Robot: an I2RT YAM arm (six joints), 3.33 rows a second.
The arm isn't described. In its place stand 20 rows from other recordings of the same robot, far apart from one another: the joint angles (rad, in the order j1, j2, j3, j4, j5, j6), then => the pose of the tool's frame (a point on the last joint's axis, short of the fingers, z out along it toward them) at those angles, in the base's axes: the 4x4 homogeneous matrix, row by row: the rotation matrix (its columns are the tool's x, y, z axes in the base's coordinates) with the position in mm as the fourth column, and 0 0 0 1 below.
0.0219 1.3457 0.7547 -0.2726 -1.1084 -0.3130 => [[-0.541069 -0.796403 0.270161 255.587], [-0.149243 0.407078 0.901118 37.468], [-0.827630 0.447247 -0.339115 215.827], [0 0 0 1]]
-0.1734 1.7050 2.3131 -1.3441 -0.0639 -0.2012 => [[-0.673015 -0.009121 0.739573 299.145], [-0.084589 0.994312 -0.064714 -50.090], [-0.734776 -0.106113 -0.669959 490.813], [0 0 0 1]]
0.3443 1.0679 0.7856 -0.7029 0.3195 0.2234 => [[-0.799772 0.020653 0.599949 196.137], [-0.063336 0.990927 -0.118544 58.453], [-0.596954 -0.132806 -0.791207 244.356], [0 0 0 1]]
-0.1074 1.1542 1.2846 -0.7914 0.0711 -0.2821 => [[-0.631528 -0.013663 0.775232 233.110], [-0.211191 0.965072 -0.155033 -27.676], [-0.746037 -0.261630 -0.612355 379.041], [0 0 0 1]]
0.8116 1.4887 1.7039 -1.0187 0.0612 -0.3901 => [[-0.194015 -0.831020 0.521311 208.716], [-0.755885 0.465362 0.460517 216.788], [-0.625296 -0.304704 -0.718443 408.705], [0 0 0 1]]
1.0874 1.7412 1.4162 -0.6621 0.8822 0.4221 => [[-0.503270 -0.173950 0.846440 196.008], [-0.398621 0.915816 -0.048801 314.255], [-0.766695 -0.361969 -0.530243 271.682], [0 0 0 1]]
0.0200 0.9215 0.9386 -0.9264 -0.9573 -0.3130 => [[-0.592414 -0.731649 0.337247 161.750], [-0.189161 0.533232 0.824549 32.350], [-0.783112 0.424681 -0.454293 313.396], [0 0 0 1]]
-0.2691 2.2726 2.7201 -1.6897 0.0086 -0.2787 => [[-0.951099 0.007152 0.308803 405.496], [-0.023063 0.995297 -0.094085 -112.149], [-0.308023 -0.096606 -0.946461 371.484], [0 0 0 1]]
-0.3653 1.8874 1.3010 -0.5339 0.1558 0.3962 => [[-0.615151 0.708271 0.346325 359.490], [0.643448 0.704853 -0.298590 -143.407], [-0.455591 0.039164 -0.889327 180.505], [0 0 0 1]]
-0.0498 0.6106 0.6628 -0.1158 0.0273 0.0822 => [[-0.056944 0.081921 0.995011 154.362], [0.085017 0.993406 -0.076923 -8.666], [-0.994751 0.080212 -0.063533 330.605], [0 0 0 1]]
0.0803 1.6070 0.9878 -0.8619 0.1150 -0.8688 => [[-0.588055 -0.802874 0.097902 273.135], [-0.808286 0.578942 -0.107239 17.882], [0.029420 -0.142195 -0.989401 175.070], [0 0 0 1]]
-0.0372 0.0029 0.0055 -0.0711 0.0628 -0.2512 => [[-0.091031 0.079556 0.992665 109.956], [-0.244860 0.964414 -0.099746 -6.328], [-0.965275 -0.252144 -0.068312 167.407], [0 0 0 1]]
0.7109 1.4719 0.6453 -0.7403 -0.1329 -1.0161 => [[0.151014 -0.984996 -0.083538 151.854], [-0.981856 -0.159262 0.102932 136.986], [-0.114692 0.066478 -0.991174 127.340], [0 0 0 1]]
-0.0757 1.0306 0.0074 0.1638 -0.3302 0.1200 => [[-0.766555 -0.048120 0.640373 133.799], [0.171710 0.945522 0.276594 1.428], [-0.618797 0.321983 -0.716532 80.413], [0 0 0 1]]
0.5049 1.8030 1.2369 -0.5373 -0.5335 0.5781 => [[-0.991555 -0.089818 0.093547 312.331], [-0.010441 0.774283 0.632754 193.306], [-0.129264 0.626433 -0.768682 196.224], [0 0 0 1]]
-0.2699 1.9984 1.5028 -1.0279 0.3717 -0.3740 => [[-0.992977 -0.105062 -0.054386 361.448], [-0.078471 0.928949 -0.361796 -113.410], [0.088533 -0.354988 -0.930669 182.952], [0 0 0 1]]
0.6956 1.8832 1.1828 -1.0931 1.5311 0.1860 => [[-0.771831 -0.053033 0.633612 261.141], [-0.634760 0.006534 -0.772682 171.662], [0.036838 -0.998571 -0.038706 179.140], [0 0 0 1]]
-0.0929 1.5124 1.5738 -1.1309 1.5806 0.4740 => [[-0.558930 0.823469 -0.097453 276.329], [0.047580 -0.085482 -0.995203 -61.497], [-0.827849 -0.560885 0.008597 387.383], [0 0 0 1]]
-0.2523 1.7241 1.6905 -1.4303 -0.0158 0.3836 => [[-0.800035 0.590291 0.107246 308.929], [0.592693 0.805349 -0.011331 -79.059], [-0.093059 0.054498 -0.994168 317.171], [0 0 0 1]]
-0.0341 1.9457 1.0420 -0.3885 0.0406 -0.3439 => [[-0.919868 -0.281400 0.273236 345.276], [-0.305700 0.950818 -0.049933 -13.224], [-0.245747 -0.129460 -0.960650 98.465], [0 0 0 1]]
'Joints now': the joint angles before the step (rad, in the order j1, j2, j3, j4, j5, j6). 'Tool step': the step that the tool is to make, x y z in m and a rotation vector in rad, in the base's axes. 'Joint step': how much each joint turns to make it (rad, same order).
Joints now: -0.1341 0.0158 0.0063 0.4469 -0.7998 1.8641
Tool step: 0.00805 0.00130 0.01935 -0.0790 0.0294 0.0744
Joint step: 0.0000 0.1648 0.0984 -0.0053 -0.1007 -0.0706
